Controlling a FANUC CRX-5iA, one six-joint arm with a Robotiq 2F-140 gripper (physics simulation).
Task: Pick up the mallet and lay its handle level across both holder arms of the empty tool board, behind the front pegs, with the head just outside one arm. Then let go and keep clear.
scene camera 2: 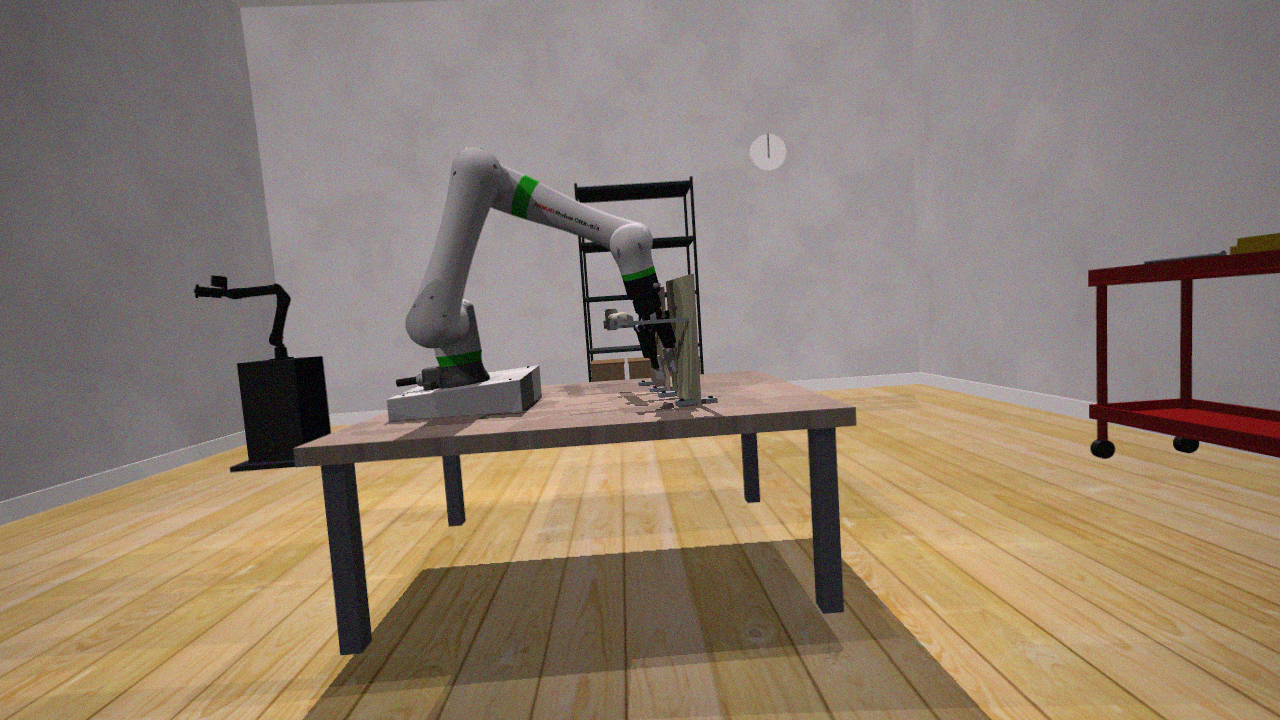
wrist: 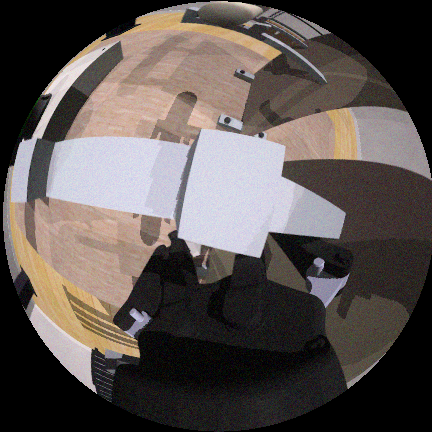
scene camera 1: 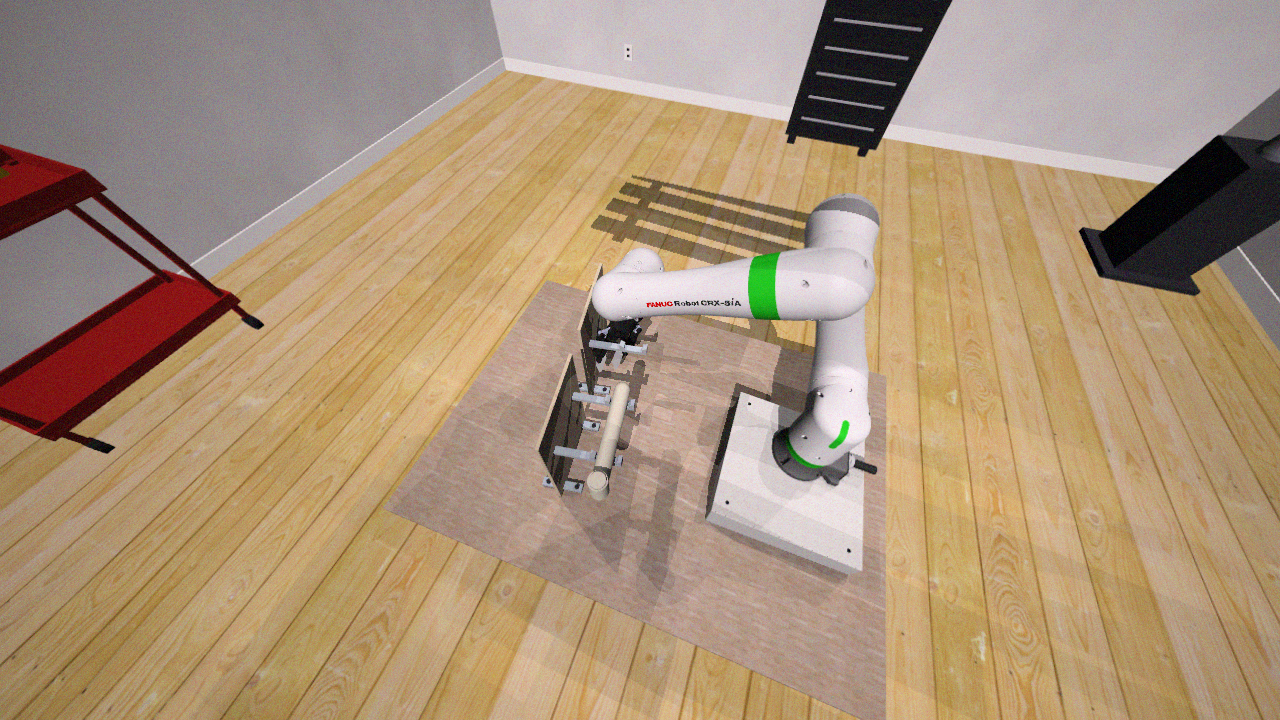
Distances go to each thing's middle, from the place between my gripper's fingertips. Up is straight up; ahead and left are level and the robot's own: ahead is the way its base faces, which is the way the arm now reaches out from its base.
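The mallet (scene camera 1: 597, 481) is 17 cm above my hand at the moment, and it's 13 cm behind my hand and 28 cm to the left of it.
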